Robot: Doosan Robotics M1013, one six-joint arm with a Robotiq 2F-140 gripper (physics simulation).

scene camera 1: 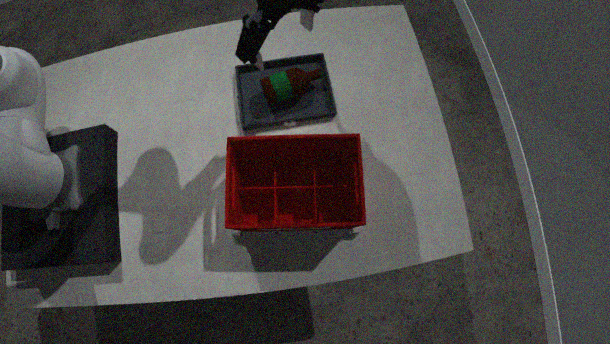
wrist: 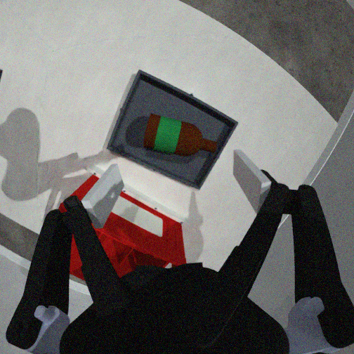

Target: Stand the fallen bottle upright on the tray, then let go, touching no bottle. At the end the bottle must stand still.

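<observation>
I can see my gripper [scene camera 1: 282, 45]. The gripper is visible to me in the wrist view [wrist: 175, 168] as well.
</observation>
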